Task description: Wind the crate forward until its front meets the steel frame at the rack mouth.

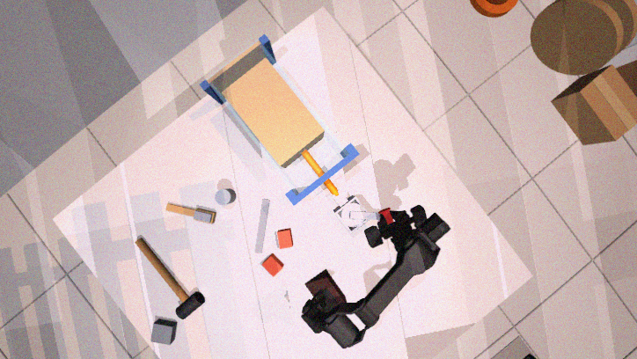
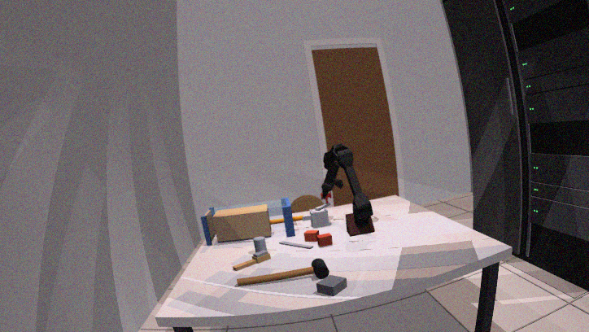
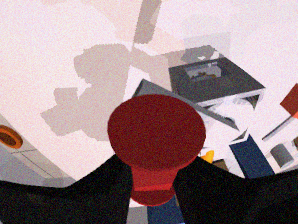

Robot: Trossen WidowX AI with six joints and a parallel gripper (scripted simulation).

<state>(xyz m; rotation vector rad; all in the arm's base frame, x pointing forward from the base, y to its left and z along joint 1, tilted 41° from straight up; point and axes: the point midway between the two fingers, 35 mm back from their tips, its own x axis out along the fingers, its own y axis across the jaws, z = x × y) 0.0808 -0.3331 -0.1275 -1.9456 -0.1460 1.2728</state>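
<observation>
My gripper tip is now 10 mm short of the grey crank bar, 30 mm to the right of it and 30 mm above it. Also, from my gripper tip: grey winch 40 mm ahead, 70 mm to the left, 100 mm below; red knob 10 mm behind; blue steel frame 220 mm ahead, 70 mm to the left, 30 mm below.
</observation>
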